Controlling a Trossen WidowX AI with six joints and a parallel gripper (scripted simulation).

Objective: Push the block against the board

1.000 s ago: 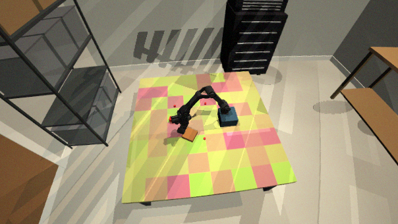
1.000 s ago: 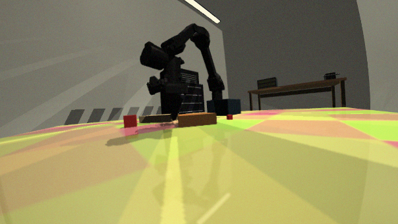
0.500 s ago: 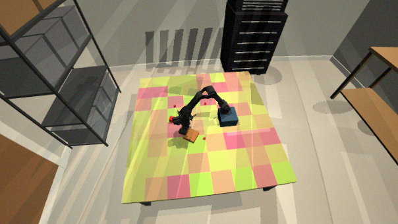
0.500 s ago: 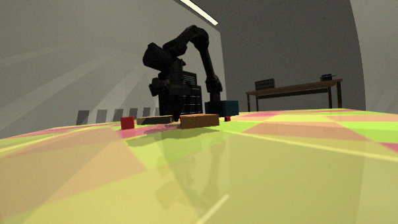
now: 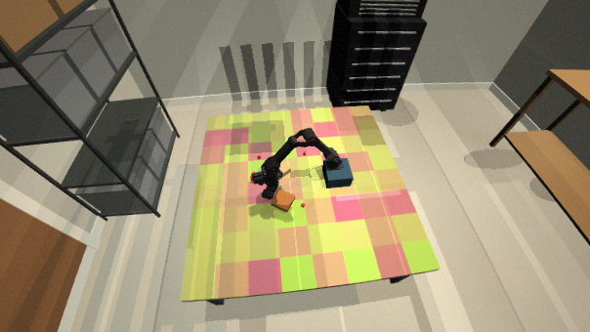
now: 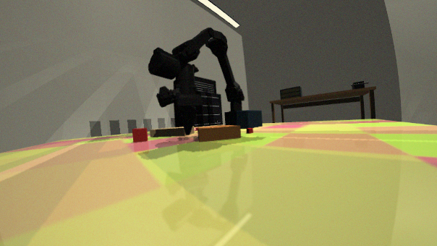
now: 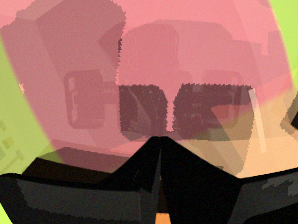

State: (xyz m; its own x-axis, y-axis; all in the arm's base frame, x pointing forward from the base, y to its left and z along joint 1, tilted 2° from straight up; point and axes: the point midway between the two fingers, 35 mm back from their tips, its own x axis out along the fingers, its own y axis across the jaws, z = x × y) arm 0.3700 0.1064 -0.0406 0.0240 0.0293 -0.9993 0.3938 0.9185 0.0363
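My gripper tip is 7 cm to the right of the orange square block and 6 cm past it. Also, from my gripper tip: tan board (18 cm to the right, 3 cm behind); then red cube (11 cm to the right, 11 cm ahead, 1 cm above).
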